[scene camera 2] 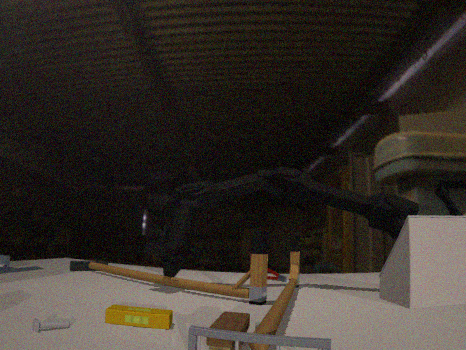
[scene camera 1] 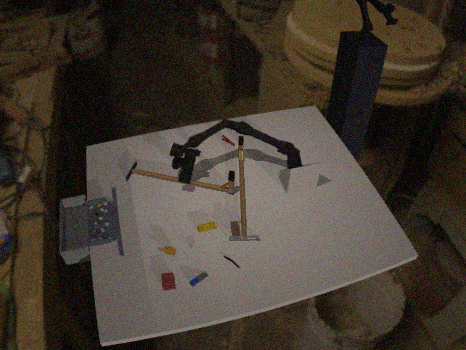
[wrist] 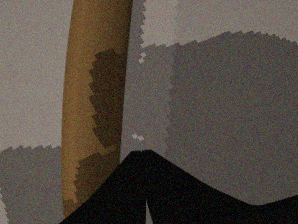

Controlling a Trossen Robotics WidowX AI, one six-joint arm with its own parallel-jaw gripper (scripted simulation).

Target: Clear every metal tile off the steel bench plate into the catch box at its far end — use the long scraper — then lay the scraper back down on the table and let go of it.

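Observation:
Visible: a yellow block and my gripper. The wrist view also shows my gripper.

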